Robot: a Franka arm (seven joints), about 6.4 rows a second.
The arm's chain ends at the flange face. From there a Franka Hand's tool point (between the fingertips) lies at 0.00 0.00 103.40 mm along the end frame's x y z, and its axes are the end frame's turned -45 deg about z.
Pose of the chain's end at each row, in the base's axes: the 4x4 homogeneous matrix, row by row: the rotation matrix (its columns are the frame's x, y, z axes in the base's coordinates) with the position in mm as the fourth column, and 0 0 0 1 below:
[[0.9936, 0.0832, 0.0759, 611.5], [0.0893, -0.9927, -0.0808, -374.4], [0.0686, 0.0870, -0.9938, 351.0], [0, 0, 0, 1]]
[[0.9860, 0.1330, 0.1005, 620.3], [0.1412, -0.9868, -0.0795, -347.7], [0.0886, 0.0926, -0.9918, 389.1], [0, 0, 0, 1]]
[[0.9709, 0.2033, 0.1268, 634.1], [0.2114, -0.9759, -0.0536, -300.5], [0.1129, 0.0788, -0.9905, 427.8], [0, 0, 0, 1]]
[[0.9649, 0.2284, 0.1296, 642.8], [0.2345, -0.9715, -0.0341, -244.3], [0.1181, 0.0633, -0.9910, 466.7], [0, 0, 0, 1]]
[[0.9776, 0.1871, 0.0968, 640.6], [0.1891, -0.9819, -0.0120, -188.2], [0.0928, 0.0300, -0.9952, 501.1], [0, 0, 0, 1]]
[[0.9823, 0.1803, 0.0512, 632.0], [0.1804, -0.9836, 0.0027, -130.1], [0.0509, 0.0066, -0.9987, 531.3], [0, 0, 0, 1]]
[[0.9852, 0.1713, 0.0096, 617.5], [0.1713, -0.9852, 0.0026, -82.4], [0.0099, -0.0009, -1.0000, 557.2], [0, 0, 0, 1]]
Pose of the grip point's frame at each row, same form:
[[0.6438, 0.7614, 0.0759, 619.3], [0.7651, -0.6388, -0.0808, -382.8], [-0.0130, 0.1100, -0.9938, 248.2], [0, 0, 0, 1]]
[[0.6032, 0.7913, 0.1005, 630.7], [0.7976, -0.5979, -0.0795, -355.9], [-0.0028, 0.1281, -0.9918, 286.5], [0, 0, 0, 1]]
[[0.5428, 0.8303, 0.1268, 647.2], [0.8395, -0.5406, -0.0536, -306.0], [0.0241, 0.1356, -0.9905, 325.4], [0, 0, 0, 1]]
[[0.5208, 0.8438, 0.1296, 656.2], [0.8528, -0.5211, -0.0341, -247.8], [0.0387, 0.1283, -0.9910, 364.2], [0, 0, 0, 1]]
[[0.5590, 0.8236, 0.0968, 650.6], [0.8280, -0.5606, -0.0120, -189.4], [0.0444, 0.0868, -0.9952, 398.2], [0, 0, 0, 1]]
[[0.5671, 0.8221, 0.0512, 637.3], [0.8231, -0.5679, 0.0027, -129.8], [0.0313, 0.0407, -0.9987, 428.0], [0, 0, 0, 1]]
[[0.5755, 0.8178, 0.0096, 618.5], [0.8178, -0.5755, 0.0026, -82.1], [0.0076, 0.0064, -1.0000, 453.8], [0, 0, 0, 1]]

